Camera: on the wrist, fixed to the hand. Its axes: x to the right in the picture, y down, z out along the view.
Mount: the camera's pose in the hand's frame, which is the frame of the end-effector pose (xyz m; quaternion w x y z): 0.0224 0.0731 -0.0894 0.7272 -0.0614 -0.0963 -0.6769
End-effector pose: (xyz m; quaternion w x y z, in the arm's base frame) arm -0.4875 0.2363 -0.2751 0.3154 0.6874 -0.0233 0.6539
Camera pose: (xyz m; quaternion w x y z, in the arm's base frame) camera -0.5958 0.2278 -0.2300 0.7119 0.5592 0.3778 0.1944
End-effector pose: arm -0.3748 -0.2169 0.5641 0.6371 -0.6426 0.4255 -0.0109
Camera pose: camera -0.4492 -0.2891 0.5085 0.4574 -0.7955 -0.1862 -0.3512
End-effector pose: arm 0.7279 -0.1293 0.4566 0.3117 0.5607 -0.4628 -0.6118
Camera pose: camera 0.8010 -0.1964 0.5197 0.1976 -0.6429 -0.0505 0.7383
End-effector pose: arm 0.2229 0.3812 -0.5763 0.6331 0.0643 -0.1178 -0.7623
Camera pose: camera 0.3102 0.3380 -0.6423 0.0630 -0.0142 0.0563 0.9963
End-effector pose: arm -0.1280 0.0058 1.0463 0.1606 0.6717 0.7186 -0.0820
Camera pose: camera -0.0673 0.0628 1.1294 0.1717 -0.0157 0.9667 -0.1889
